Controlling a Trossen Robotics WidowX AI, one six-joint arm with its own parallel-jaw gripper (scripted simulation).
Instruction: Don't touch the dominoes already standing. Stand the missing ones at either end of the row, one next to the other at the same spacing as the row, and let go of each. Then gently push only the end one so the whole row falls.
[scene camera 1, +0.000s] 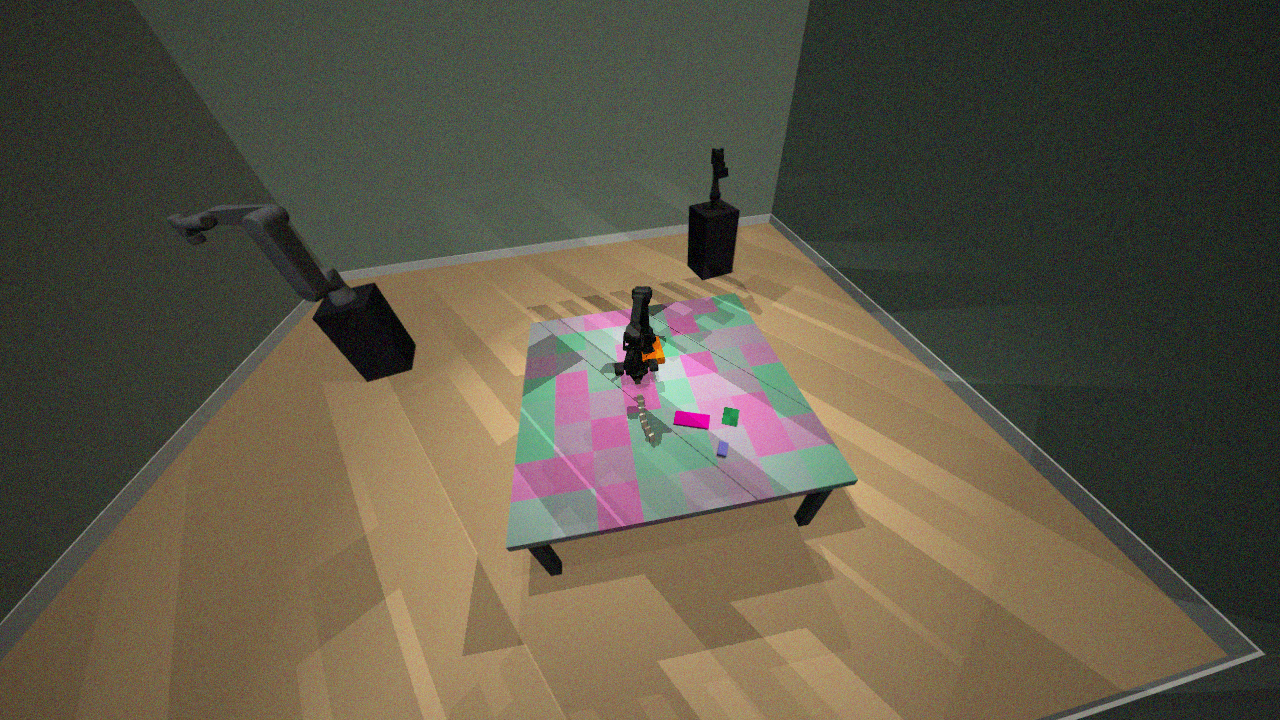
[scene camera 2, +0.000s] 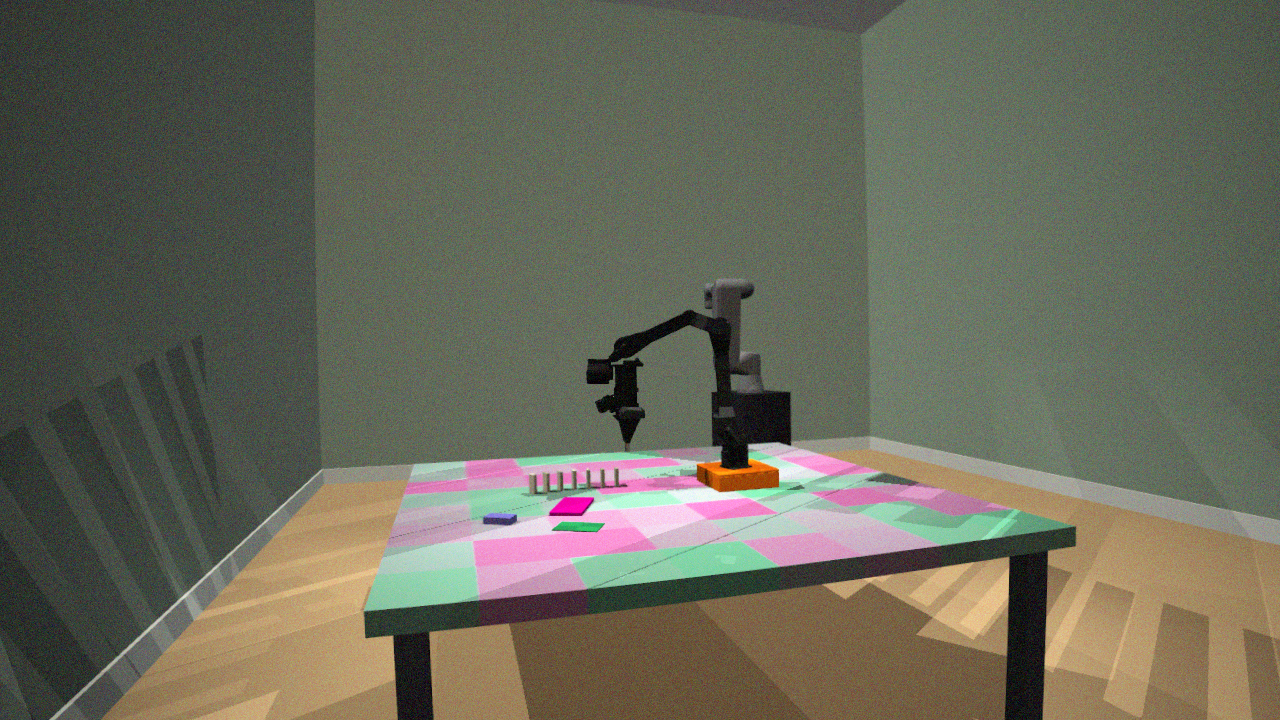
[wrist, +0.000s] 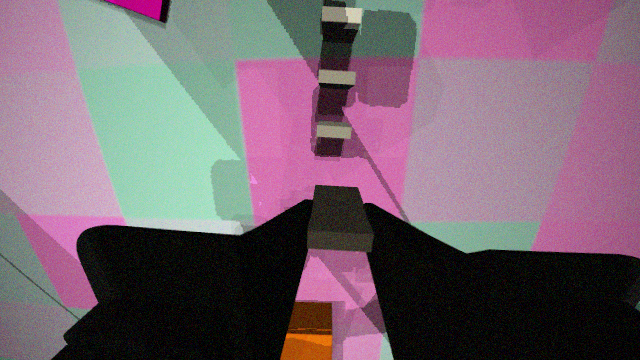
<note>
I see my gripper (scene camera 2: 626, 442).
My gripper also shows in the wrist view (wrist: 337, 210).
</note>
